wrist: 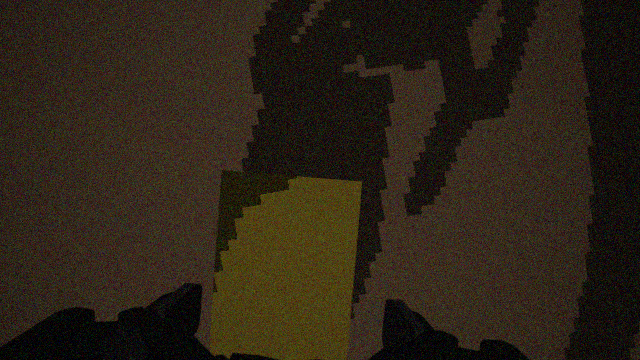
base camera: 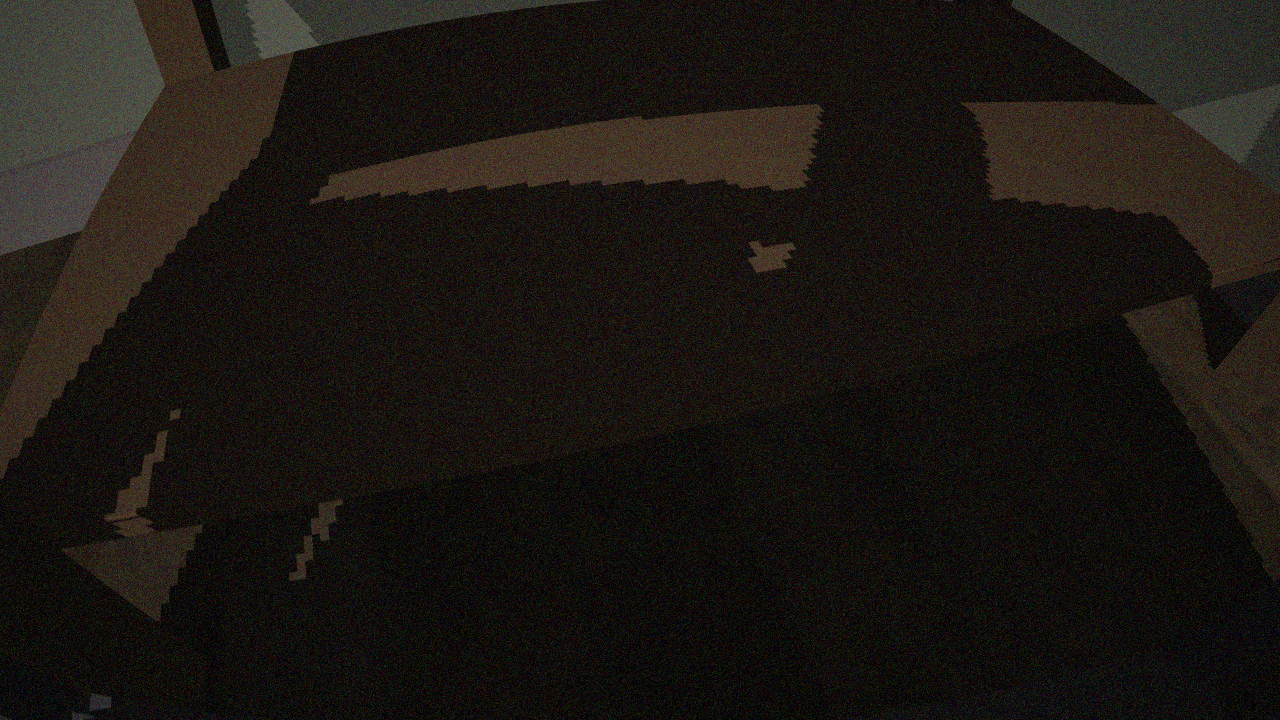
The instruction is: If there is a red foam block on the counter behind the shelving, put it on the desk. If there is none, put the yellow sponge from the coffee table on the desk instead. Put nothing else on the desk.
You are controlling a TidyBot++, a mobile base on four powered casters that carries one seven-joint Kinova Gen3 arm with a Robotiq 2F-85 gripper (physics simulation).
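Places are measured from the arm's base along level axes (x left, y down, z back), in metres.
Where they show: gripper, fingertip midpoint: (wrist: 292, 312).
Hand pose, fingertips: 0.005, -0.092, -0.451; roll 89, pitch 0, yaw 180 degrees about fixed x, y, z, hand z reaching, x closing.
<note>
After its pixels a point has its place, as x, y, z.
The yellow sponge (wrist: 290, 260) @[0.008, -0.098, -0.476] lies flat on a brown surface (wrist: 125, 150) @[0.113, -0.054, -0.521] in the wrist view, partly shadowed at its upper left corner. Its lower end runs out of the frame. My gripper (wrist: 292, 312) @[0.005, -0.092, -0.451] is open and empty, with one dark fingertip to the left of the sponge and one to the right, a small gap showing on each side. How high the fingertips stand over the surface is hard to tell. The sponge and the gripper cannot be made out in the base camera view. No red foam block shows in either view.
The base camera view is very dark. A brown wooden surface (base camera: 572, 147) @[0.023, 0.247, -0.453] with large shadows fills most of it, and a pale wall (base camera: 71, 71) @[0.525, 0.228, -0.664] shows at the upper left. In the wrist view, dark shadows cross the surface above the sponge and a dark band runs down the right side.
</note>
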